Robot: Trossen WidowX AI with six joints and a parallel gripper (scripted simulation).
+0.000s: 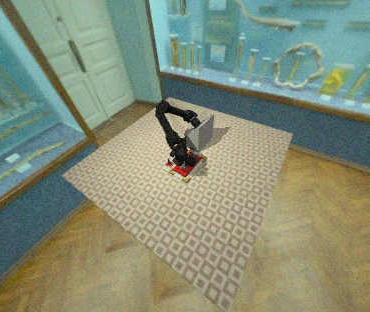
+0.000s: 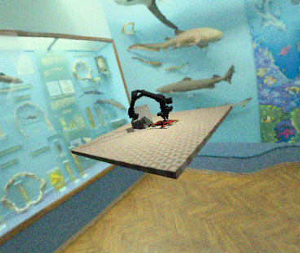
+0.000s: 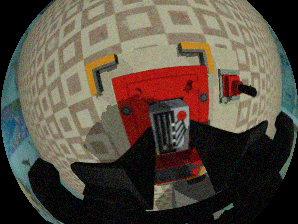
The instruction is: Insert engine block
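Now: gripper tip 1 cm to the right of the engine block and 1 cm above it.
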